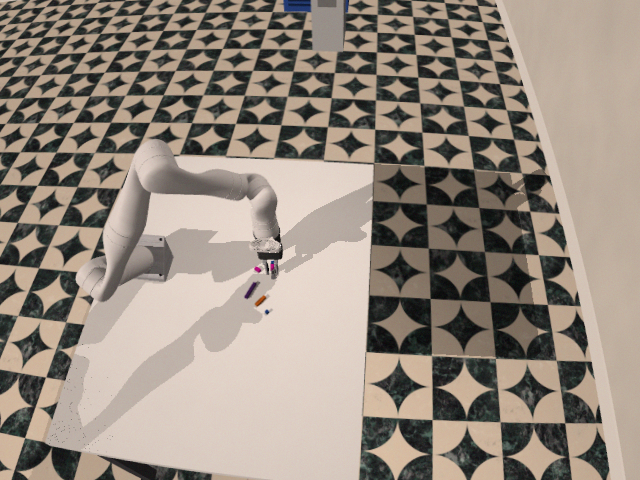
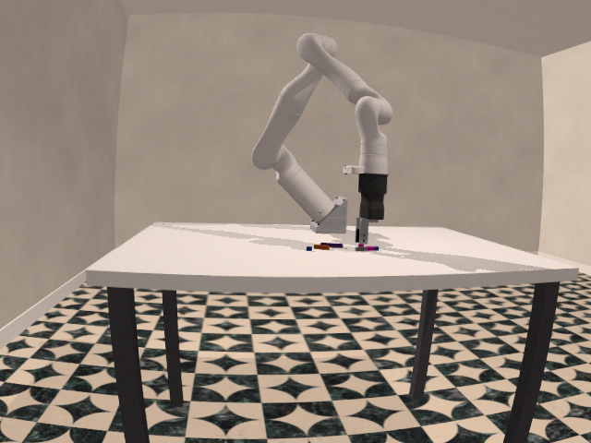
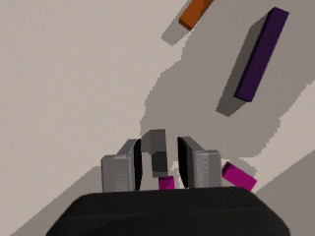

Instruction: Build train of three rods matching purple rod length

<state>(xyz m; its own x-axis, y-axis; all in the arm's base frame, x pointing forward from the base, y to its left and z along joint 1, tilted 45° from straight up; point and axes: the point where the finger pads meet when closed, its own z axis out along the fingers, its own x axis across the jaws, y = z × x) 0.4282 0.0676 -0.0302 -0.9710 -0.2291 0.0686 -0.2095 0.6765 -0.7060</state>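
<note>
Right now the grey rod is 30 mm below my hand. From my hand the other things lie so: purple rod (70 mm to the right, 50 mm behind, 30 mm below); orange rod (100 mm to the right, 30 mm below, 10 mm behind).
</note>
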